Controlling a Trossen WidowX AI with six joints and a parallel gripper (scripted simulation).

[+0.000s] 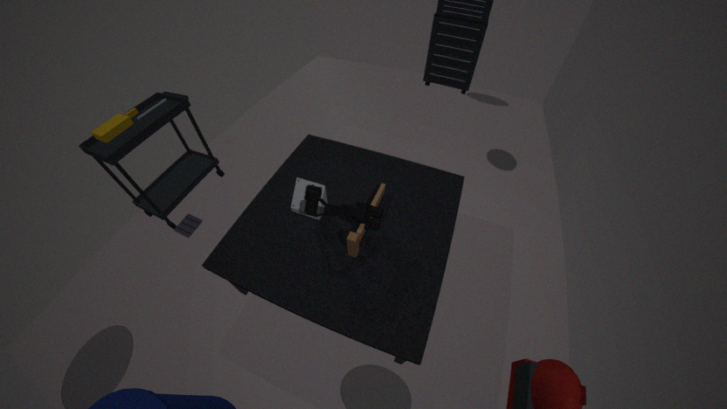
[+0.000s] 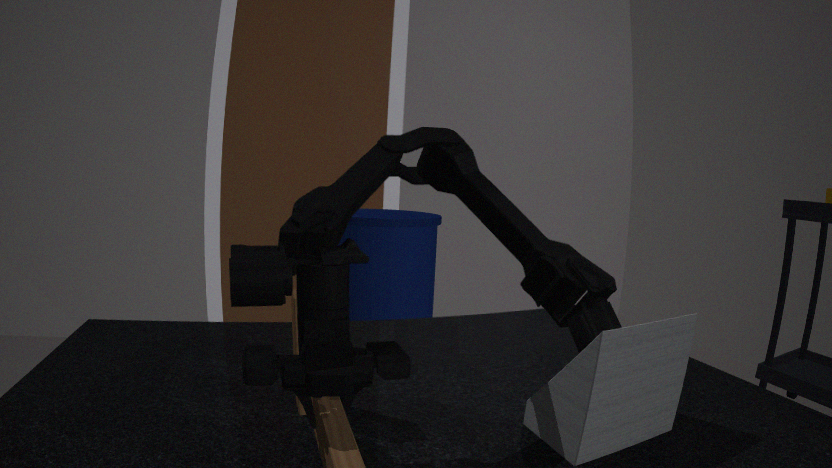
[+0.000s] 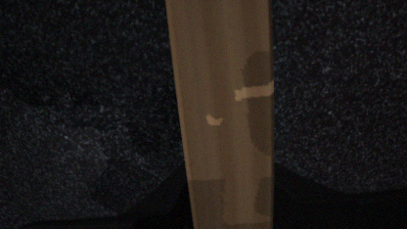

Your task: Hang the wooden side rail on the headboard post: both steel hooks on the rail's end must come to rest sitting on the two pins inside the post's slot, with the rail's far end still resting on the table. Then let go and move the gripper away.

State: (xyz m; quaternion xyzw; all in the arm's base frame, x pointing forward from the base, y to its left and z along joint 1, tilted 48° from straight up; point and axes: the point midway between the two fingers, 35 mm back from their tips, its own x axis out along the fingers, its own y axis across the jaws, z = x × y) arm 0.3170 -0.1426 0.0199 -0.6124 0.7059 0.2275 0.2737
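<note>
Now: gripper tip 10 mm past the wooden headboard post, 140 mm to the left of it and 40 mm below it.
</note>
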